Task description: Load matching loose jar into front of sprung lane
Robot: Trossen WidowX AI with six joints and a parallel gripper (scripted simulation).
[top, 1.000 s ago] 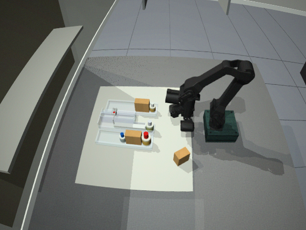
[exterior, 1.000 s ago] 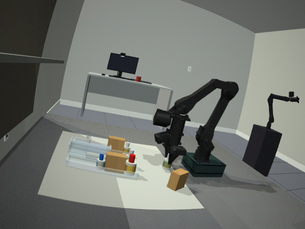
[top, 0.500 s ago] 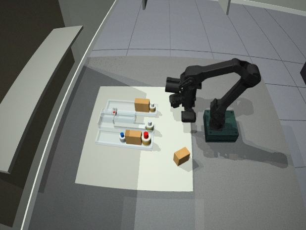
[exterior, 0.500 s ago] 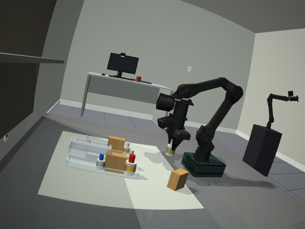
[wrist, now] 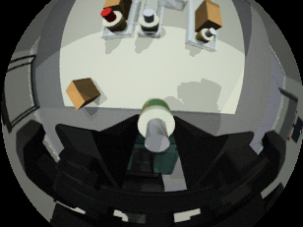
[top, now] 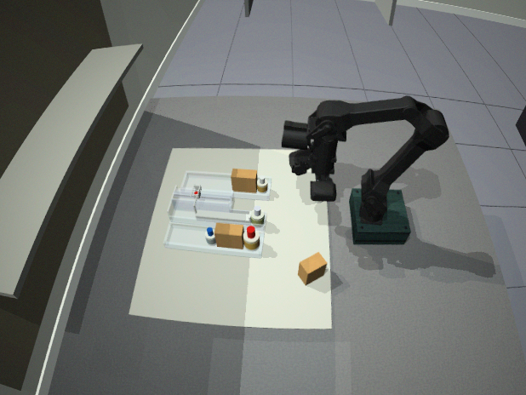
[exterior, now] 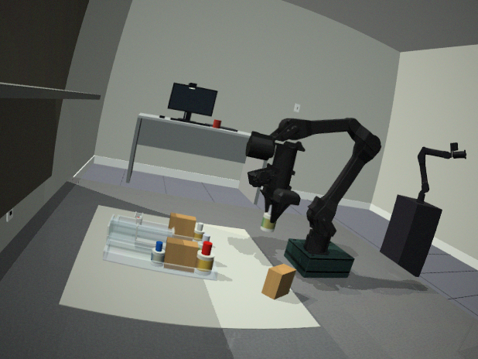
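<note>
Now: gripper tip 17 cm short of the small jar, 9 cm to the left of it and 10 cm above it. From my gripper tip the other things lie so: red mark: 35 cm ahead, 1 cm to the left, 6 cm below.
</note>
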